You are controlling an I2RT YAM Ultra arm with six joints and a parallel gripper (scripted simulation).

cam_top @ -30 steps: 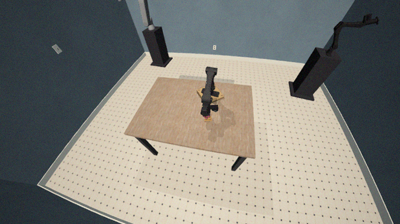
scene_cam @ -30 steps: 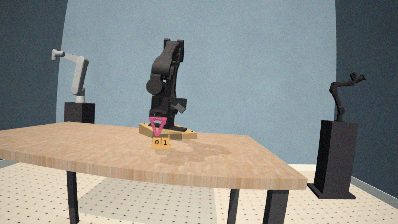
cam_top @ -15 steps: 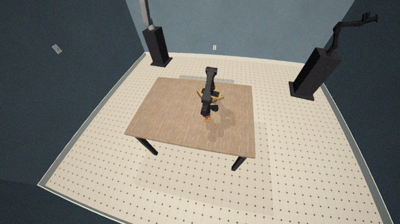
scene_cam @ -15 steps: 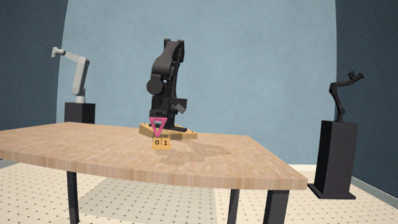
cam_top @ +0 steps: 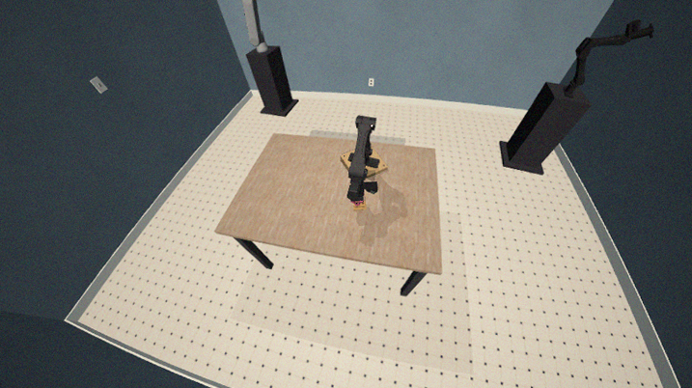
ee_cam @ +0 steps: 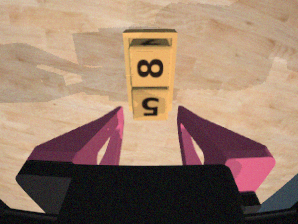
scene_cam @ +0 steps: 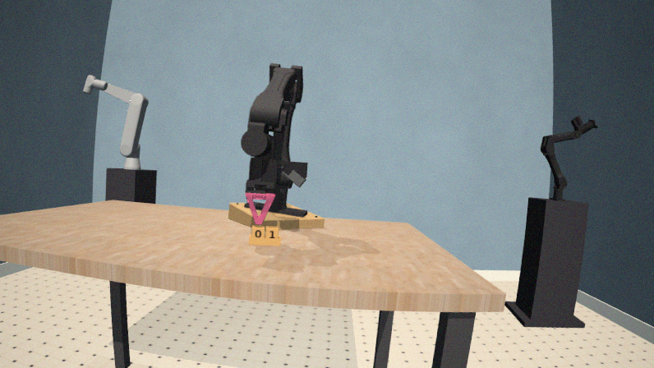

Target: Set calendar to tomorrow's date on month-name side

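Now: the digit cube 3 cm below my hand. From my hand the other things lie so: tan tray: 1 cm behind, 2 cm to the left, 5 cm below.
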